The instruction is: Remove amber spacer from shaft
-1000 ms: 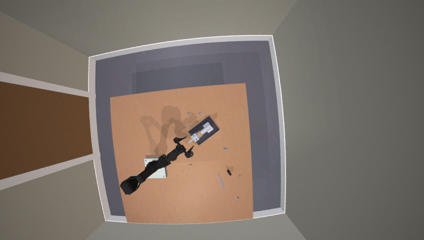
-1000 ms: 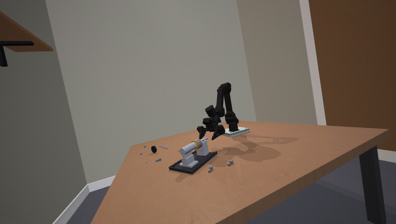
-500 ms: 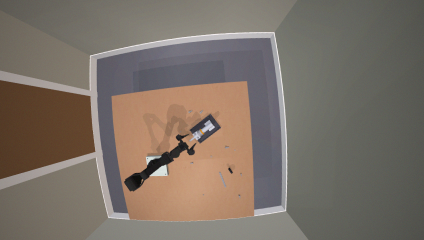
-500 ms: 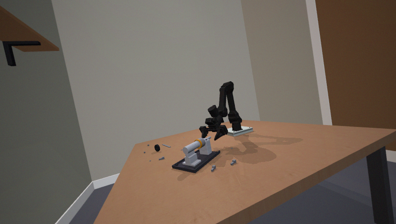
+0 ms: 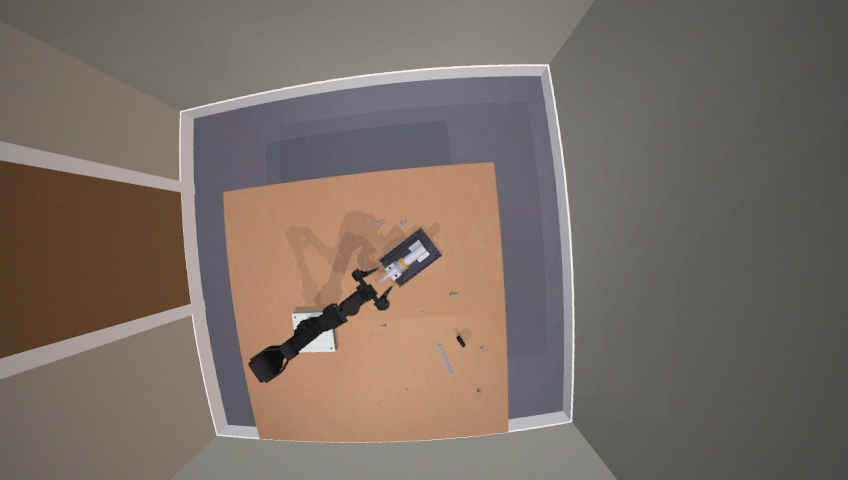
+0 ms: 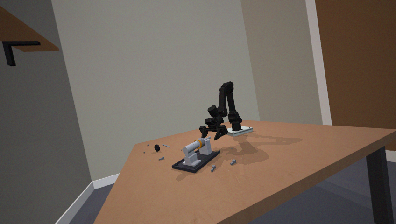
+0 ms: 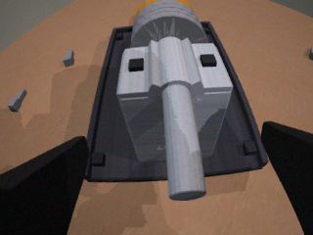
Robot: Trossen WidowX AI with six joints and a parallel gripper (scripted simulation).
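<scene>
Now: gripper tip 6 cm short of the grey steel shaft, 4 cm to the right of it and 1 cm below it. The rest, counted from my gripper tip: black disc 32 cm to the right, 29 cm ahead, 5 cm below; amber spacer 8 cm ahead, 5 cm to the left, 1 cm above; thin grey strip 41 cm to the right, 22 cm ahead, 7 cm below.
</scene>
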